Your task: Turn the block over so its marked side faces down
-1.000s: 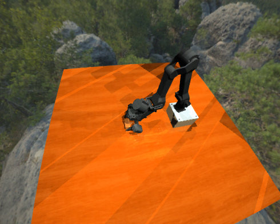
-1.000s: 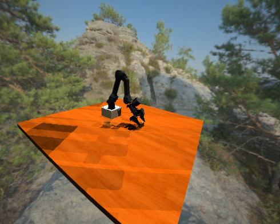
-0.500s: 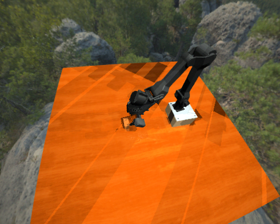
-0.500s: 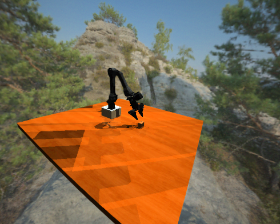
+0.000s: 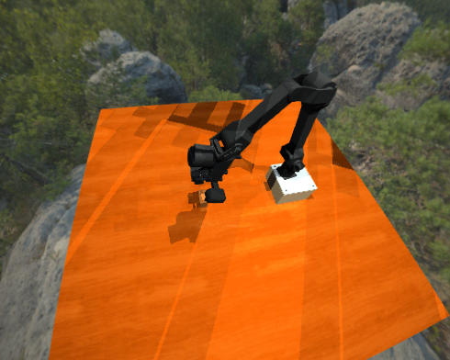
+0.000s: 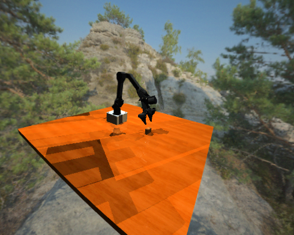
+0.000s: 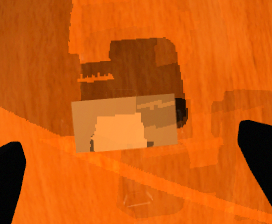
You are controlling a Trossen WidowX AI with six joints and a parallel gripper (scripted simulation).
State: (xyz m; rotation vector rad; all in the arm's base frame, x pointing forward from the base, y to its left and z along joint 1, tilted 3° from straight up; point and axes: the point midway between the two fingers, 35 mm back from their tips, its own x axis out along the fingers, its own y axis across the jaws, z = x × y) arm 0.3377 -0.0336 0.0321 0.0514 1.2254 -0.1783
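The block is 7 cm below my gripper tip.
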